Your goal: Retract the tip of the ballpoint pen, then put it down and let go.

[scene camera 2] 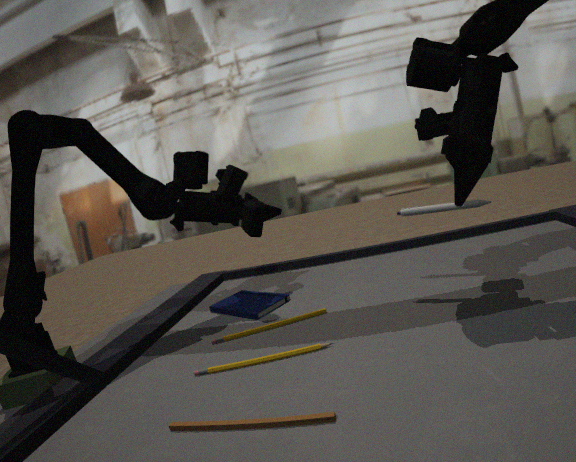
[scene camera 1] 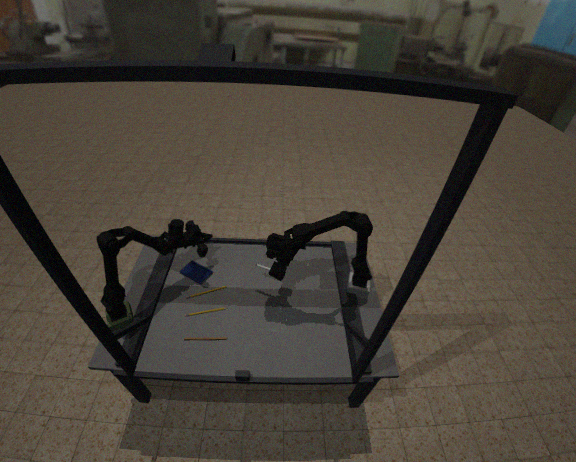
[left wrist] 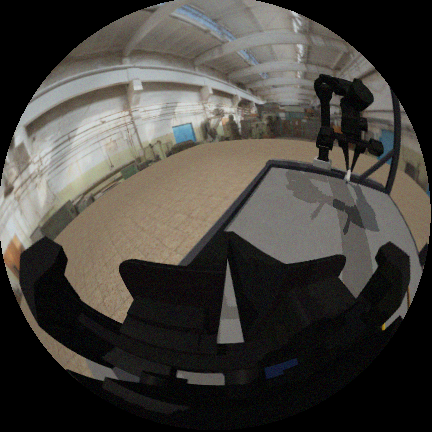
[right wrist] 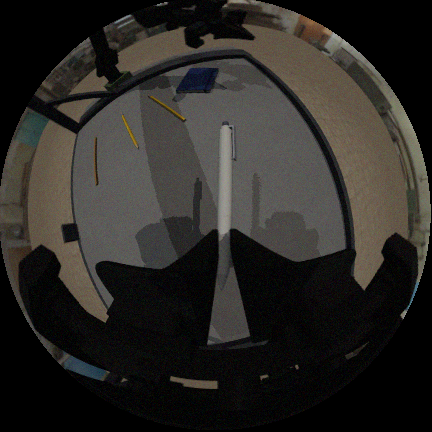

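Pixels of known places: left gripper, fingertip midpoint: point(scene camera 2: 280, 211) point(scene camera 1: 212, 235) point(left wrist: 226, 236) point(right wrist: 253, 38); right gripper, fingertip midpoint: point(scene camera 2: 458, 205) point(left wrist: 348, 170) point(right wrist: 223, 234); left arm's base at its link origin: point(scene camera 1: 118, 313) point(right wrist: 115, 77); right arm's base at its link origin: point(scene camera 1: 359, 281) point(left wrist: 322, 158).
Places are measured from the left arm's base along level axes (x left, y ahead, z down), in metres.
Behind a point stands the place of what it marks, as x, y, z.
Observation:
The white ballpoint pen point(scene camera 1: 263, 266) {-0.128, 0.637, -0.097} point(scene camera 2: 430, 208) {-0.144, 0.643, -0.094} point(right wrist: 225, 175) {-0.140, 0.647, -0.098} is held nearly level above the table. Its dark button end and its clip point away from my right gripper in the right wrist view; its grey tip end lies back between the fingers, and whether the point is out is too small to tell. My right gripper point(scene camera 2: 459, 202) {-0.174, 0.673, -0.093} point(right wrist: 223, 234) {-0.174, 0.673, -0.093} is shut on the pen around its front part. My left gripper point(scene camera 1: 210, 236) {0.148, 0.501, -0.117} point(scene camera 2: 278, 212) {0.148, 0.501, -0.117} point(left wrist: 226, 236) {0.148, 0.501, -0.117} is shut and empty, raised above the table's far left part in scene camera 1, apart from the pen.
A blue notebook point(scene camera 1: 196, 272) {0.090, 0.379, 0.028} point(scene camera 2: 247, 304) {0.076, 0.375, 0.028} point(right wrist: 199, 80) {0.081, 0.400, 0.028} lies below and near my left gripper. Two yellow pencils point(scene camera 1: 206, 292) {-0.043, 0.382, 0.035} point(scene camera 2: 265, 358) {-0.143, 0.349, 0.034} and an orange stick point(scene camera 1: 205, 339) {-0.265, 0.294, 0.035} point(scene camera 2: 252, 423) {-0.268, 0.300, 0.034} lie on the grey table point(scene camera 1: 295, 350) {-0.483, 0.593, 0.040}. Dark frame posts point(scene camera 1: 430, 230) {-0.690, 0.723, -0.718} rise at the table's sides.

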